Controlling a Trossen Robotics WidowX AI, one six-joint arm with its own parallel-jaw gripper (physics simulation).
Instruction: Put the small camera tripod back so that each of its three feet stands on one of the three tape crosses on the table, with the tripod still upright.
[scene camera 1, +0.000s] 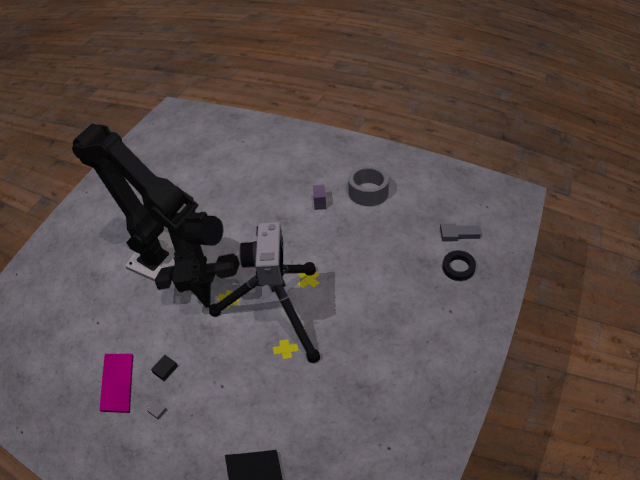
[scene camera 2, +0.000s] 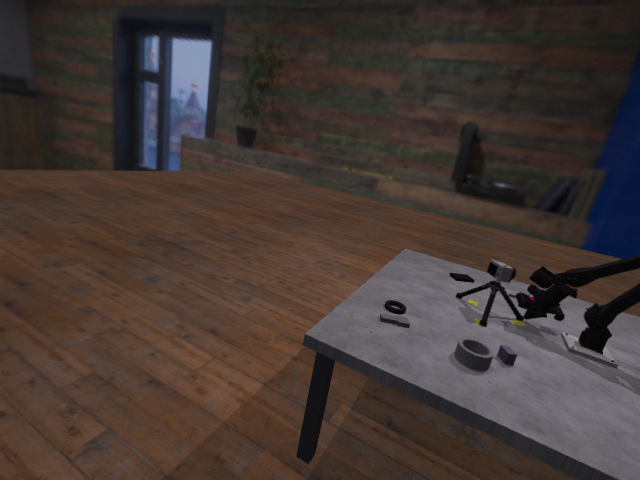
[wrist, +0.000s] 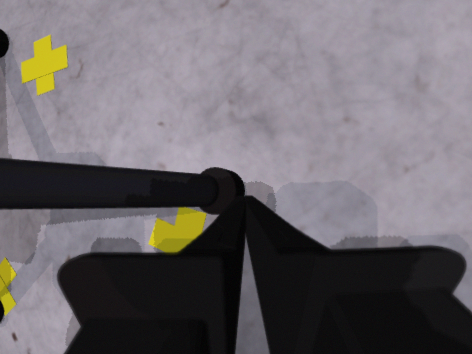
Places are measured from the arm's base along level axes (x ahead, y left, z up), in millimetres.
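Where they show: gripper, between the fingertips: (scene camera 1: 208, 306) (scene camera 2: 524, 318) (wrist: 244, 203); arm's base, origin of its link: (scene camera 1: 152, 257) (scene camera 2: 590, 346).
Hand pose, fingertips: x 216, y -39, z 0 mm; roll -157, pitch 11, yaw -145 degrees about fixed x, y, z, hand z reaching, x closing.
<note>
Things, the pixels of their top centre, and the offset from my fingertips.
- left yellow cross, centre of its top: (wrist: 184, 246) 17 mm ahead, 48 mm left, 12 mm down
- front cross, centre of its top: (wrist: 43, 64) (scene camera 1: 285, 348) 198 mm ahead, 6 mm left, 12 mm down
- back cross, centre of its top: (scene camera 1: 308, 278) 136 mm ahead, 188 mm left, 12 mm down
- grey ring, centre of its top: (scene camera 1: 368, 178) (scene camera 2: 475, 347) 112 mm ahead, 499 mm left, 35 mm up
- purple block, centre of its top: (scene camera 1: 319, 191) (scene camera 2: 508, 349) 28 mm ahead, 405 mm left, 27 mm up
- black ring, centre of its top: (scene camera 1: 459, 263) (scene camera 2: 395, 305) 416 mm ahead, 384 mm left, 2 mm up
- grey piece, centre of its top: (scene camera 1: 461, 230) (scene camera 2: 394, 318) 377 mm ahead, 484 mm left, 2 mm up
- magenta slab, centre of its top: (scene camera 1: 115, 381) 55 mm back, 284 mm right, 5 mm down
- dark block, centre of its top: (scene camera 1: 163, 366) 15 mm ahead, 184 mm right, 2 mm up
- black box, centre of its top: (scene camera 1: 252, 467) (scene camera 2: 462, 276) 309 mm ahead, 271 mm right, 2 mm up
The black tripod (scene camera 1: 294, 312) (scene camera 2: 489, 304) (wrist: 100, 184) stands upright with a light grey camera (scene camera 1: 269, 248) (scene camera 2: 500, 270) on top. Its near-left foot (scene camera 1: 214, 310) (wrist: 220, 190) is on the table just off the left yellow cross (scene camera 1: 226, 298) (wrist: 175, 231). Its front-right foot (scene camera 1: 313, 355) is right of the front cross (scene camera 1: 285, 348) (wrist: 44, 65). Its third foot (scene camera 1: 309, 268) is at the far edge of the back cross (scene camera 1: 308, 280); exact contact there is unclear. My gripper (scene camera 1: 208, 305) (wrist: 244, 203) is shut and empty, its tips low, right beside the near-left foot. Whether they touch is unclear.
A grey ring (scene camera 1: 368, 194) (scene camera 2: 472, 357) and purple block (scene camera 1: 319, 197) (scene camera 2: 507, 354) stand behind the tripod in scene camera 1. A black ring (scene camera 1: 444, 268) and grey piece (scene camera 1: 449, 232) lie right. A magenta slab (scene camera 1: 116, 382), dark block (scene camera 1: 164, 367) and black box (scene camera 1: 253, 466) lie in front.
</note>
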